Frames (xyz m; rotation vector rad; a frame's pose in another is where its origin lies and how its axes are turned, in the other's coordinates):
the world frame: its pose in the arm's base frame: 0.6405 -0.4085 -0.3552 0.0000 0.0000 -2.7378
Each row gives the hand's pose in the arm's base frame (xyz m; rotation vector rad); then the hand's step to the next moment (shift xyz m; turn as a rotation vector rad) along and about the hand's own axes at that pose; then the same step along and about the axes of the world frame.
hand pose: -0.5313 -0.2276 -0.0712 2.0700 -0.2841 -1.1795
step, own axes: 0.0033 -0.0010 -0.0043 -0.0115 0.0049 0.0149
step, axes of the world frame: -0.0052 0.0010 -0.0015 0.0183 -0.0026 0.0062
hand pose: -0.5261 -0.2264 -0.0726 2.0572 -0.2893 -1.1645
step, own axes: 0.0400 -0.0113 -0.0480 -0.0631 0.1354 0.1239
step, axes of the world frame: -0.0592 0.0135 -0.0187 0.1541 0.0680 0.0964
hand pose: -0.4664 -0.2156 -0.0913 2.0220 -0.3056 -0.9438
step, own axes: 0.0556 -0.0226 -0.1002 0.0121 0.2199 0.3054
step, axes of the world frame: -0.1162 0.0007 -0.0116 0.2954 0.2249 0.0626
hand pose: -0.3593 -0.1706 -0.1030 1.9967 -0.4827 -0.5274
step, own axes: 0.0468 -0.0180 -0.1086 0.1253 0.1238 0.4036
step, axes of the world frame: -0.1163 -0.0162 0.0229 0.2837 0.3263 -0.0833
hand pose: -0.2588 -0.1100 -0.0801 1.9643 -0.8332 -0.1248
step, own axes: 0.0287 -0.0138 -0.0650 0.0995 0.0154 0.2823
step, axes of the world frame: -0.0648 -0.0105 0.0304 0.1517 0.2325 -0.1130
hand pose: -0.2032 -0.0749 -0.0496 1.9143 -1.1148 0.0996
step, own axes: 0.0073 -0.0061 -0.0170 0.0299 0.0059 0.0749
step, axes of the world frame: -0.0168 -0.0023 0.0096 0.0406 0.0644 -0.0272
